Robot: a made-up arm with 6 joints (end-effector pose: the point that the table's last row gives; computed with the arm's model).
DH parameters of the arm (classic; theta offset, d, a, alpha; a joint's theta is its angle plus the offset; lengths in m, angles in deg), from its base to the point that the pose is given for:
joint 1: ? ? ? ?
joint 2: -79.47 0 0.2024 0
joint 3: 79.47 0 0.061 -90
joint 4: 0 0.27 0 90
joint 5: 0 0 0.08 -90
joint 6: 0 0.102 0 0
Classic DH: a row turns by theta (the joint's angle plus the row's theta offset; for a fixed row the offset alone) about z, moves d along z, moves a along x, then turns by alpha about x.
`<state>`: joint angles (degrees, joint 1 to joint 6).
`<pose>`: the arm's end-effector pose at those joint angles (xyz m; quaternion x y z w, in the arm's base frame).
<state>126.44 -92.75 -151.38 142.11 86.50 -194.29</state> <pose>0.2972 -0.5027 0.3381 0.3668 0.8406 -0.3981 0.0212</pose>
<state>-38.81 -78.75 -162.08 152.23 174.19 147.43</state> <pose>-0.2938 0.2900 0.3175 0.8488 -0.2471 0.4411 0.1545</pose>
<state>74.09 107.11 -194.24 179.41 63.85 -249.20</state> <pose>0.1561 0.5497 0.2829 -0.0741 -0.2394 -0.9673 0.0403</pose>
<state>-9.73 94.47 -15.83 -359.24 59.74 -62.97</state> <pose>-0.1820 0.0318 0.1367 -0.3205 -0.1533 0.7535 0.5532</pose>
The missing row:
joint 1: 0 0.279 0 -90
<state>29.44 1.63 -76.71 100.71 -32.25 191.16</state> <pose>0.3686 0.0703 0.4331 0.6477 0.4871 0.4420 0.3845</pose>
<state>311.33 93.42 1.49 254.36 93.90 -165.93</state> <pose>-0.1785 0.0466 0.1700 0.7044 -0.3751 -0.1859 0.5732</pose>
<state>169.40 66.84 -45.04 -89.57 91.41 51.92</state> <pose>-0.1031 0.1250 -0.0217 -0.2917 0.6341 0.5853 0.4126</pose>
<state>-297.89 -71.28 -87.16 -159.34 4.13 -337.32</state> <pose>-0.0374 -0.0159 0.7265 -0.0128 0.1538 0.7848 0.6003</pose>
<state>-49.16 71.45 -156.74 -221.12 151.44 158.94</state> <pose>0.3409 -0.2747 0.4394 -0.3601 0.3935 0.7842 0.3171</pose>
